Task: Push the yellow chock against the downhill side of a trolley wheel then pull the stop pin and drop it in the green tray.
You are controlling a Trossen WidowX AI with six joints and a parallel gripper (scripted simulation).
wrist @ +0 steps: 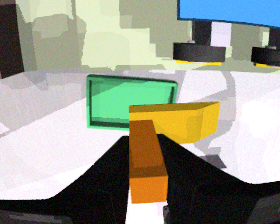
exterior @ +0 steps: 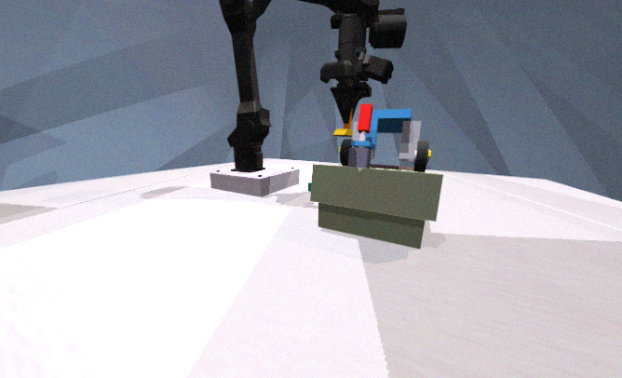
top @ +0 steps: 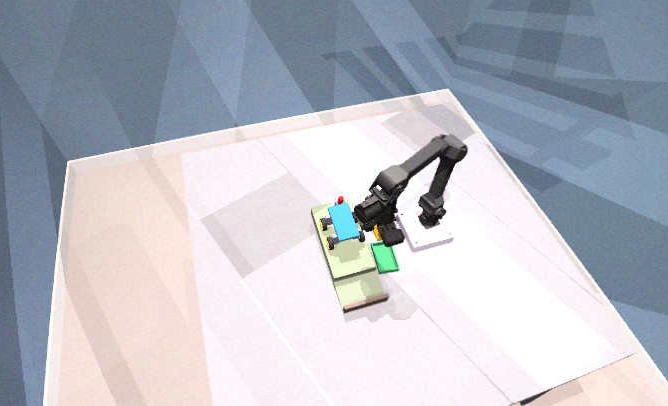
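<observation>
Right now the red-headed stop pin is 60 mm ahead of my gripper tip, 190 mm to the right of it and 30 mm below it. Round my gripper tip: yellow chock 20 mm to the right, 10 mm below; then blue trolley 90 mm ahead, 100 mm to the right, 50 mm below; then green tray 30 mm behind, 10 mm to the left, 160 mm below.
</observation>
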